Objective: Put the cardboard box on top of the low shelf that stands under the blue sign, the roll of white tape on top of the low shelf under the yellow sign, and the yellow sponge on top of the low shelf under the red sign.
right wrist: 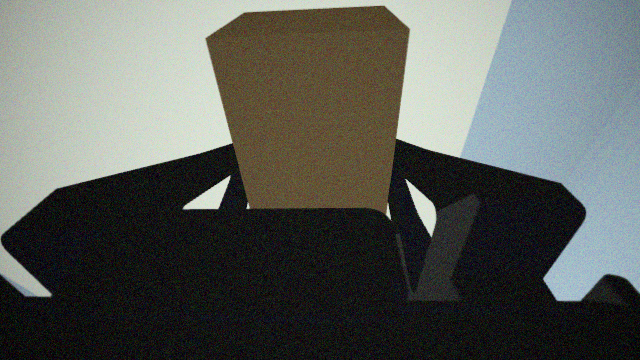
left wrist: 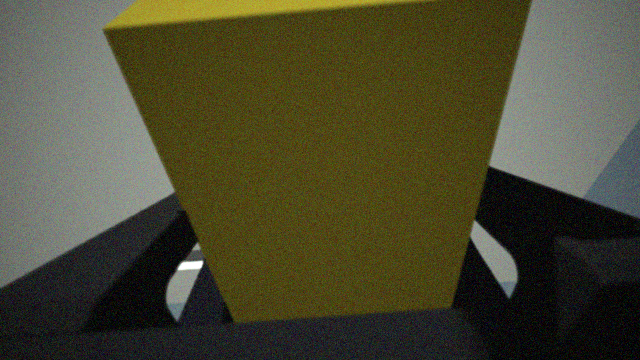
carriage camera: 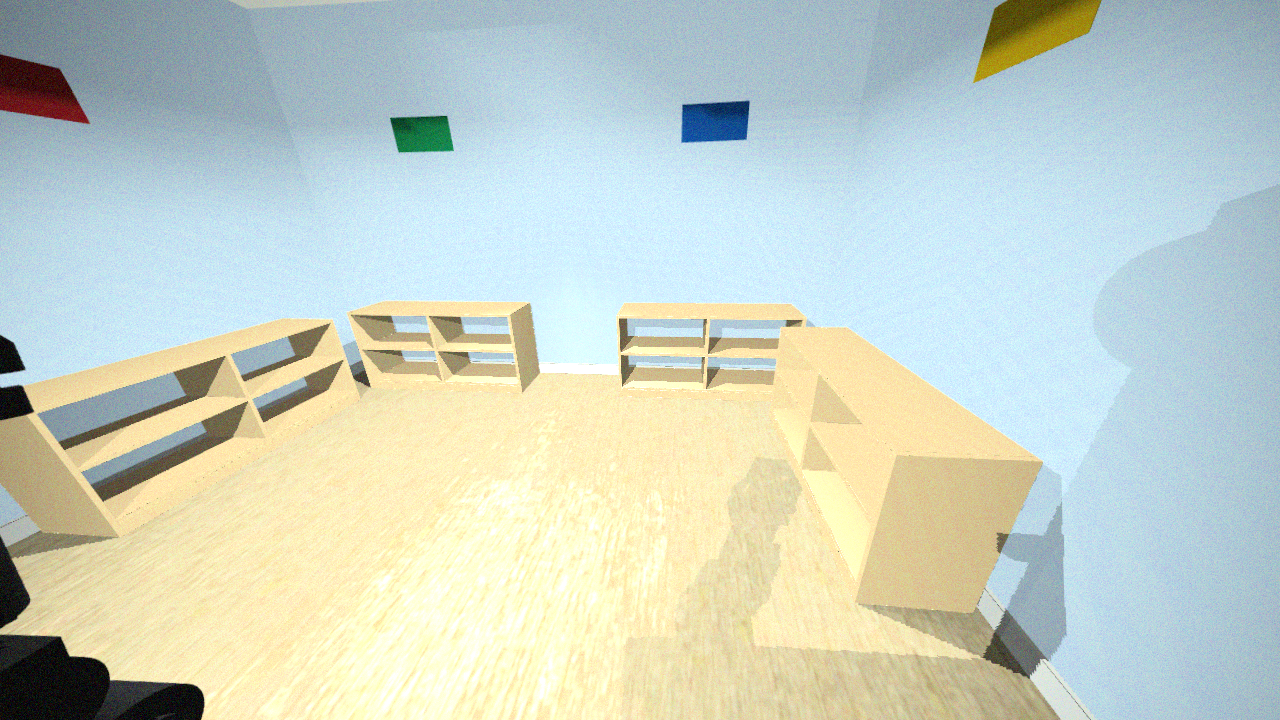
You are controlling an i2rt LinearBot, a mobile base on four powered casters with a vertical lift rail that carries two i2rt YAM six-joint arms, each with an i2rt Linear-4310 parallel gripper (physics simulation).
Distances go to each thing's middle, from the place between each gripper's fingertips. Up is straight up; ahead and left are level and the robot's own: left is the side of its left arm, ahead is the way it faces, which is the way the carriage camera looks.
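The yellow sponge (left wrist: pixel 330 165) is 2 cm below my left hand and 1 cm behind it. Counting from that same left hand, I see the cardboard box (right wrist: pixel 312 102) 1 cm above, 2 cm behind and 70 cm to the right.
My right gripper, meanwhile, is 10 mm below the box and 10 mm past it. The sponge is 20 mm below my right hand and 700 mm to the left of it; going by its middle, the sponge is nearer to my left hand than to my right gripper.
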